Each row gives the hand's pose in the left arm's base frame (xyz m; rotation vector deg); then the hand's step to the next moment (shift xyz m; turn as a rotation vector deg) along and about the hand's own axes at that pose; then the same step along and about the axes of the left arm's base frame.
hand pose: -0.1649 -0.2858 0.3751 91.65 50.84 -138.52
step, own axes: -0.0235 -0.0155 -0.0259 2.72 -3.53 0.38
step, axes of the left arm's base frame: 0.0251 0.0211 0.0197 -2.90 3.31 -0.83
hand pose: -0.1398 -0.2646 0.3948 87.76 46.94 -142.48
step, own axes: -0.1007 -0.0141 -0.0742 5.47 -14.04 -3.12
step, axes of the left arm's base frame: 0.1029 0.0303 0.0658 -5.23 14.47 -0.32
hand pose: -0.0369 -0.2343 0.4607 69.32 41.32 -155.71
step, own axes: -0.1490 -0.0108 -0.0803 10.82 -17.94 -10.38
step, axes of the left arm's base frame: 0.1540 0.0286 0.0650 -4.95 21.80 -6.86
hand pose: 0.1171 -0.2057 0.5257 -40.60 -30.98 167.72
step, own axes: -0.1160 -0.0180 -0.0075 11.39 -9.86 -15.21
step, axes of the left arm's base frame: 0.1066 0.0007 0.0498 -3.22 15.88 -13.99
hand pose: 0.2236 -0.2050 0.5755 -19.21 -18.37 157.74
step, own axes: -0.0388 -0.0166 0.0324 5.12 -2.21 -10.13
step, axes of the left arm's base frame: 0.0318 -0.0048 0.0424 -1.25 5.69 -9.99
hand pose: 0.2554 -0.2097 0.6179 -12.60 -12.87 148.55
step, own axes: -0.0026 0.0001 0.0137 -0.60 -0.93 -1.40
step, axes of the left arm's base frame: -0.0006 -0.0030 0.0136 1.24 0.64 -1.11
